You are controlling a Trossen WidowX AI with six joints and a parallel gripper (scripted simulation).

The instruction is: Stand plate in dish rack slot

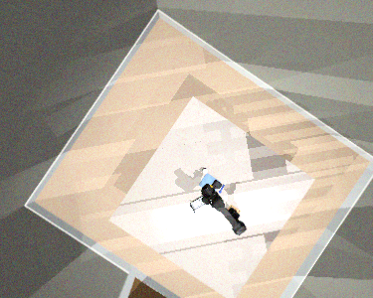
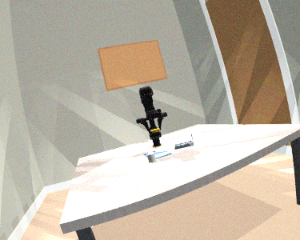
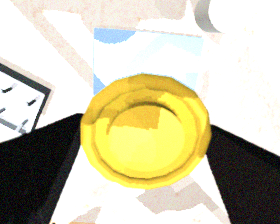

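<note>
Now: the grey dish rack 180 mm to the left of my gripper tip, 130 mm below it and 60 mm behind it. From my gripper tip the other things lie so: cup (130 mm below, 90 mm ahead, 70 mm to the right); light blue mat (150 mm below, 30 mm behind, 10 mm to the right); yellow plate (10 mm above).
</note>
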